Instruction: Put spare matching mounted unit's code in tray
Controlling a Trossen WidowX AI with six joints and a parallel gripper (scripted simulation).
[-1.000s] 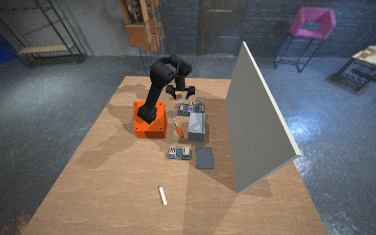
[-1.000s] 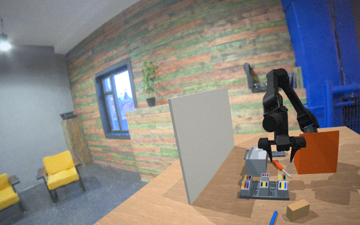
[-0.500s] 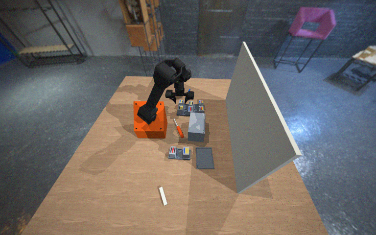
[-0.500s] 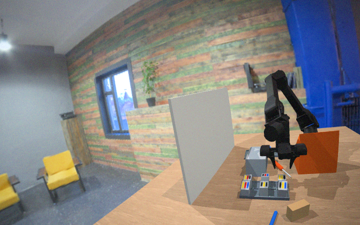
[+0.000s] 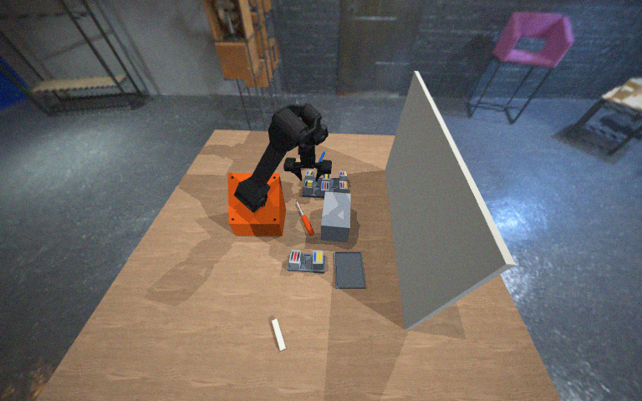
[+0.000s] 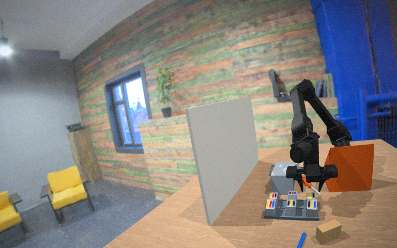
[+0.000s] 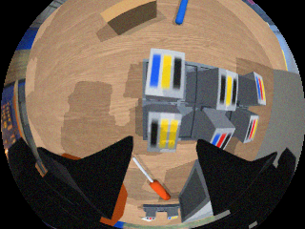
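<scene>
Now: gripper tip 30 mm above the grey spare. The rest, counted from my gripper tip: blue pen 220 mm to the left, 60 mm below, 30 mm ahead; grey mounted unit 150 mm to the right, 130 mm ahead, 20 mm below; tan block 160 mm to the left, 60 mm behind, 50 mm below.
</scene>
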